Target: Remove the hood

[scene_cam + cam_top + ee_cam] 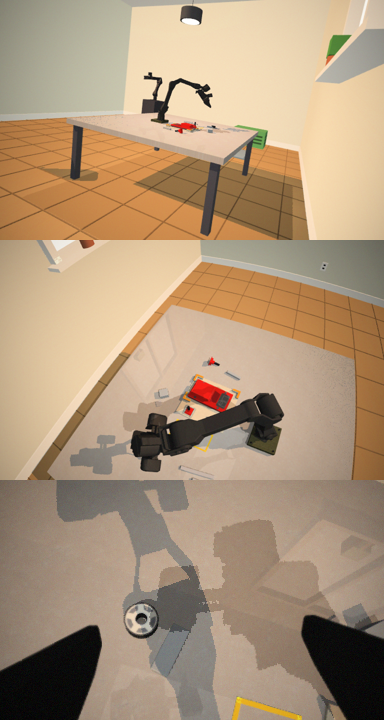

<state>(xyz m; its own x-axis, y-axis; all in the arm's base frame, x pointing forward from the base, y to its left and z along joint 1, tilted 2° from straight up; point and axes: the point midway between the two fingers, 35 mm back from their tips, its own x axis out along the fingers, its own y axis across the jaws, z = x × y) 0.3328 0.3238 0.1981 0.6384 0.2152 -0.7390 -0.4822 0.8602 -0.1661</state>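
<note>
Right now the red hood is 1 cm behind my gripper tip, 35 cm to the right of it and 16 cm below it. Also, from my gripper tip: wheel 3 cm ahead, 5 cm to the left, 19 cm below; then long bar 20 cm behind, 3 cm to the right, 20 cm below.
</note>
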